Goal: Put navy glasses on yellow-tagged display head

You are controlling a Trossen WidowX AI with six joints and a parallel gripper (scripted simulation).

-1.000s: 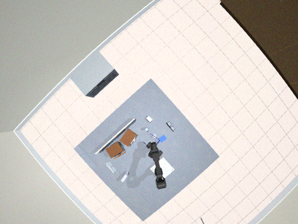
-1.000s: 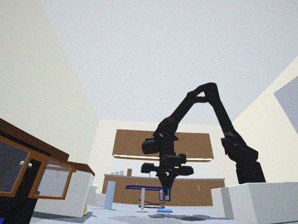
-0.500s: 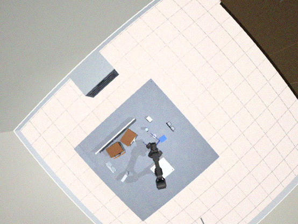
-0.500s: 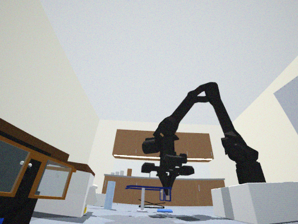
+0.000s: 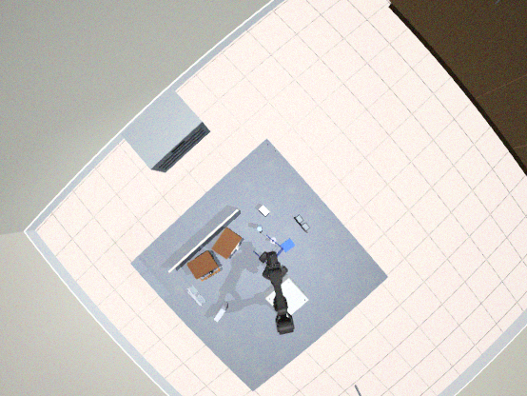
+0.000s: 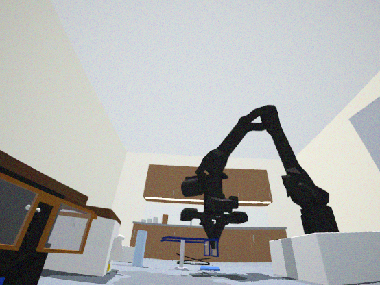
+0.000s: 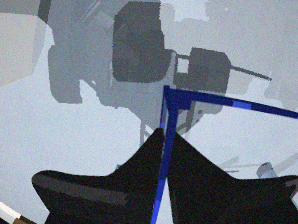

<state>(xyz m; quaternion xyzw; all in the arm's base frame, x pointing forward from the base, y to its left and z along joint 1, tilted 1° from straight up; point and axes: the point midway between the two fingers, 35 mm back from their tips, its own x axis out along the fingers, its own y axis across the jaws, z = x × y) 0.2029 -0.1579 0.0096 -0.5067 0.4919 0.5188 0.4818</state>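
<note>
Right now the thin white post is 8 cm ahead of my gripper tip, 9 cm to the right of it and 3 cm below it. From my gripper tip the other things lie so: flat blue piece (2 cm behind, 13 cm to the right, 6 cm below); then white box (26 cm ahead, 20 cm to the right, 3 cm below); then pale blue cylinder (21 cm ahead, 10 cm to the right, 1 cm below).
</note>
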